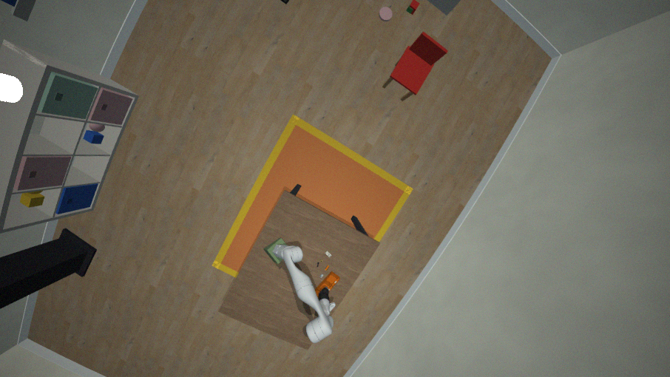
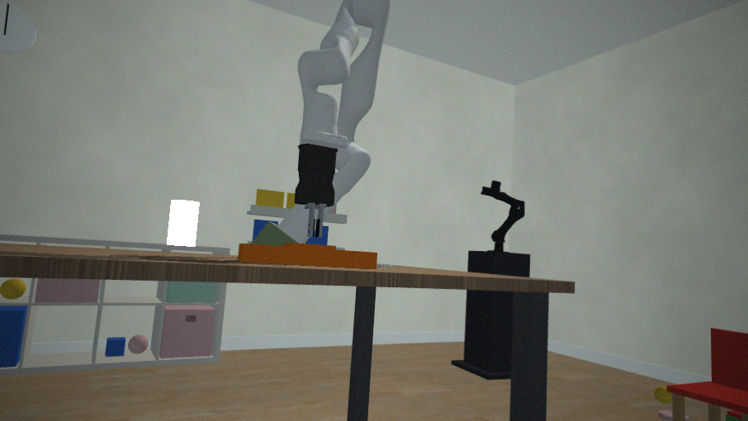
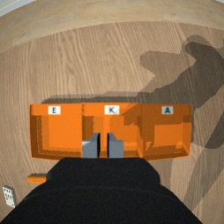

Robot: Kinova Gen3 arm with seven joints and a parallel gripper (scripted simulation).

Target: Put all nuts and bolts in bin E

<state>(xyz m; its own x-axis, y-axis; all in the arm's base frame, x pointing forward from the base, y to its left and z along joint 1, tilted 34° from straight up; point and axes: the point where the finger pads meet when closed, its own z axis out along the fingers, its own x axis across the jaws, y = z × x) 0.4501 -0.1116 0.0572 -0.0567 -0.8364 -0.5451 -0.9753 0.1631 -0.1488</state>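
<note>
The orange bin is 10 mm ahead of my hand, 10 mm to the right of it and 50 mm below it. Also, from my hand: orange marker (80 mm behind, 120 mm to the left, 70 mm below); then dark bolt (150 mm behind, 110 mm to the left, 70 mm below); then white sharpener-like piece (70 mm behind, 40 mm to the left, 60 mm below).
</note>
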